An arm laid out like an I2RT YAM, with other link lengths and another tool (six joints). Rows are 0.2 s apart.
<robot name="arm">
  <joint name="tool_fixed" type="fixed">
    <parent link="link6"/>
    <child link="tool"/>
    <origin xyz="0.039 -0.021 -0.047" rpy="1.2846 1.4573 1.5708"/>
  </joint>
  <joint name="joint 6" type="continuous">
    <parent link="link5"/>
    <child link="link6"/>
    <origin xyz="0.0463 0 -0.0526" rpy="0 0 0"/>
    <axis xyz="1 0 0"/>
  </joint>
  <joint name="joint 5" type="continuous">
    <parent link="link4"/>
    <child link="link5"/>
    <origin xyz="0.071 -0.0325 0.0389" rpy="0 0 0"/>
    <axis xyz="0 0 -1"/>
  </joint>
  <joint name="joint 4" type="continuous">
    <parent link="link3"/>
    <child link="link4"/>
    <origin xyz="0.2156 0.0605 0.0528" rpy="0 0 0"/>
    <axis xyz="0 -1 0"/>
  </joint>
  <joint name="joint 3" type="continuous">
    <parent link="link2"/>
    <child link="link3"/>
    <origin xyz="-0.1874 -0.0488 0" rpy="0 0 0"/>
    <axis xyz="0 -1 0"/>
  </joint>
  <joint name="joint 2" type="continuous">
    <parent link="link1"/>
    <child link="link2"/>
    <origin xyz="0.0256 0.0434 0.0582" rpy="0 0 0"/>
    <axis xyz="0 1 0"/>
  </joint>
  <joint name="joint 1" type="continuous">
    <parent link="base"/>
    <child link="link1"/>
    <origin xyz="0 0 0.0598" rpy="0 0 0"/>
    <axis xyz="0 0 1"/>
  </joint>
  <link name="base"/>
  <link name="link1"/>
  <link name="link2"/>
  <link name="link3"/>
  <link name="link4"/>
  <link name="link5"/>
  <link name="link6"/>
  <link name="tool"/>
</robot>
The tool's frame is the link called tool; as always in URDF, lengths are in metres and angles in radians. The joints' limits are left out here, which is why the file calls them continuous.
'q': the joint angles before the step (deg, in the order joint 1, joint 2, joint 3, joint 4, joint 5, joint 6). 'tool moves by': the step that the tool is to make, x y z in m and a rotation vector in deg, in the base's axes. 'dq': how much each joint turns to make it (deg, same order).
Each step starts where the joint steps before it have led.
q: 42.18 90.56 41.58 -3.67 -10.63 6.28
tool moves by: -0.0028 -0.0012 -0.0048 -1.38 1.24 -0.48
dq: 0.34 1.48 0.42 -0.68 0.63 0.56
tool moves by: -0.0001 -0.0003 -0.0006 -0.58 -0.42 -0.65
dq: 0.28 0.13 -0.05 0.15 1.12 0.35
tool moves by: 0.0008 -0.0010 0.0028 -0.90 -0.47 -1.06
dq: 0.14 -0.42 0.50 -1.12 1.50 0.42
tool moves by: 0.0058 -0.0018 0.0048 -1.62 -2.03 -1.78
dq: -0.12 -0.27 1.06 -0.97 3.05 -0.15
